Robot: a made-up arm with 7 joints. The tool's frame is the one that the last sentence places.
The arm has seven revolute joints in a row. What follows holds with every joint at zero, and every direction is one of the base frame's. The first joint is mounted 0.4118 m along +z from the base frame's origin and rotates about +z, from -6.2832 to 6.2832 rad. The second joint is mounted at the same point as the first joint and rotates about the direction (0, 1, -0.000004), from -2.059 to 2.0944 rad. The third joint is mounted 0.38 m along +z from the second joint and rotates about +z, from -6.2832 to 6.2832 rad. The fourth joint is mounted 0.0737 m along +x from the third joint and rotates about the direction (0, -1, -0.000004), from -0.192 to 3.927 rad. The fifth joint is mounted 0.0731 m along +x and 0.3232 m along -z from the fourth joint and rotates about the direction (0, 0.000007, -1), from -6.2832 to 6.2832 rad. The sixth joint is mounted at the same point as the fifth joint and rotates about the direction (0, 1, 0.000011), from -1.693 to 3.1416 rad. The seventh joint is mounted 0.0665 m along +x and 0.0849 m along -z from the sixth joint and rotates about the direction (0, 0.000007, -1), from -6.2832 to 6.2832 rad. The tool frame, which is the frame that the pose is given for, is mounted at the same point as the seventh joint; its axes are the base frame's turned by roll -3.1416, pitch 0 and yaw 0 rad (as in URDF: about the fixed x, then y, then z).
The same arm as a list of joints. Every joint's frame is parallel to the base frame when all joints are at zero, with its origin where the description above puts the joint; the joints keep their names.
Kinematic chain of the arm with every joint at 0, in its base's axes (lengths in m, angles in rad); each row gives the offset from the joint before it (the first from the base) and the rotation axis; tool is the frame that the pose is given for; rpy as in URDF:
joint 1: xyz 0.0000 0.0000 0.4118 axis +z
joint 2: xyz 0.0000 0.0000 0.0000 axis +y
joint 3: xyz 0.0000 0.0000 0.3800 axis +z
joint 4: xyz 0.0737 0.0000 0.0000 axis -y
joint 5: xyz 0.0731 0.0000 -0.3232 axis -z
joint 6: xyz 0.0000 0.0000 0.0000 axis +y
joint 7: xyz 0.0665 0.0000 -0.0849 axis -z
tool: xyz 0.0000 0.0000 0.0000 rpy 3.1416 0.0000 0.0000
Joint limits (rad, base to tool): -6.2832..6.2832 -2.0590..2.0944 -6.2832..6.2832 -0.1920..3.9270 -6.2832..6.2832 -1.6930..3.1416 -6.2832..6.2832

